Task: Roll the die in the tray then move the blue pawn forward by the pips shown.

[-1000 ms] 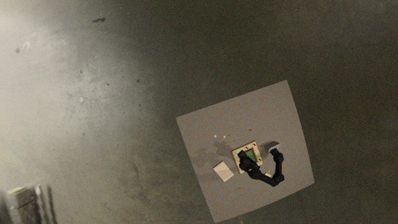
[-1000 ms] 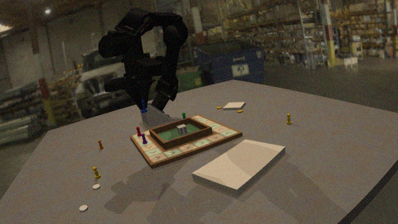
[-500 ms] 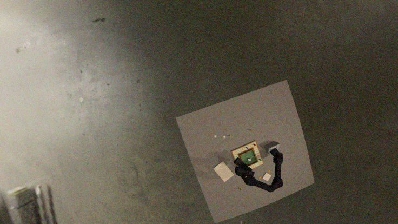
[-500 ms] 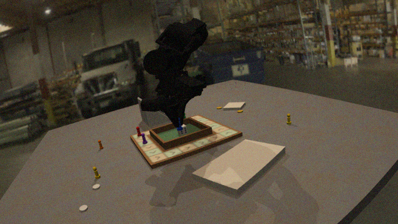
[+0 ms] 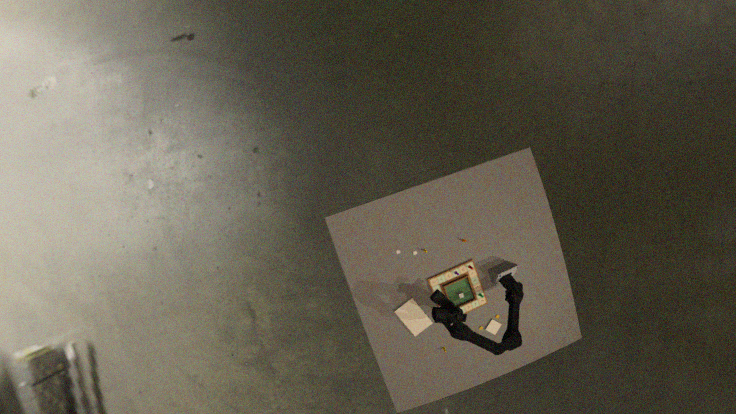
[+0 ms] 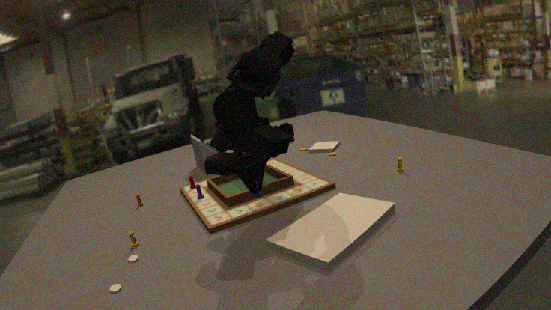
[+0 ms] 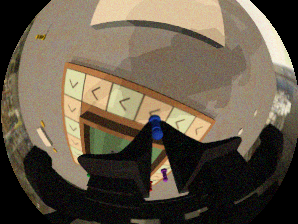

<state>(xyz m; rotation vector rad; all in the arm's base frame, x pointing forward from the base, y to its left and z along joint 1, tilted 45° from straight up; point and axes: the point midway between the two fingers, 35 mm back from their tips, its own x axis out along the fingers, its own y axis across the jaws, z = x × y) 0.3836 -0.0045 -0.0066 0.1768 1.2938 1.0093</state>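
Right now my gripper tip is 110 mm past the white die, 30 mm to the right of it and 10 mm above it. The rest, counted from my gripper tip: purple pawn: 130 mm behind, 100 mm to the right, 10 mm below; blue pawn: 10 mm above; large white slab: 180 mm ahead, 70 mm to the left, 30 mm below.
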